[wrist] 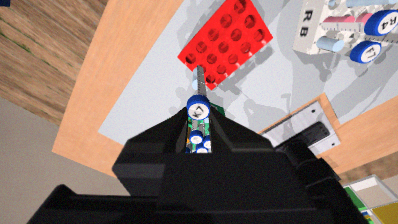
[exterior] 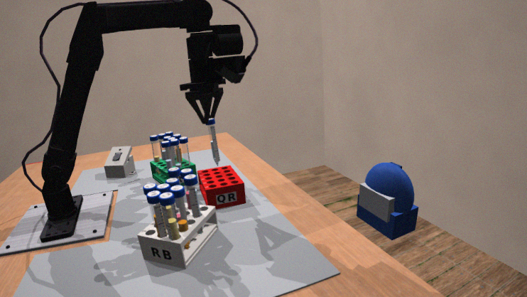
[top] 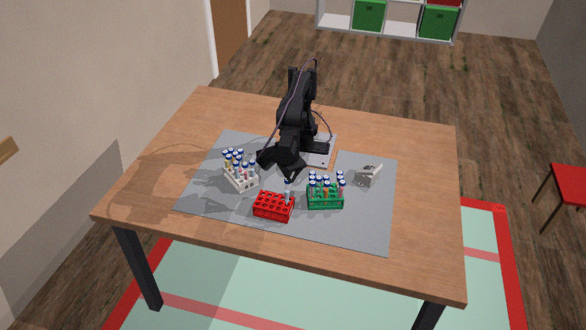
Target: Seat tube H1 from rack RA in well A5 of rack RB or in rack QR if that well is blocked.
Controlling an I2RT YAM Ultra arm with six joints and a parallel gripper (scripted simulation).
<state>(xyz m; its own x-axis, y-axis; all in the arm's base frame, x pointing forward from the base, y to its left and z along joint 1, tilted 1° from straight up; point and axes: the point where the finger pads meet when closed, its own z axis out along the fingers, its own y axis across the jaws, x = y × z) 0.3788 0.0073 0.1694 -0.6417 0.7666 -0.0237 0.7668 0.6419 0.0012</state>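
Right now my hand is 10 mm short of the clear tube, 10 mm to the left of it and 60 mm above it. Also, from my hand: red rack QR: 60 mm to the right, 150 mm below; then grey done button box: 240 mm behind, 260 mm to the left, 130 mm below; then white rack RB: 130 mm behind, 220 mm to the right, 150 mm below.
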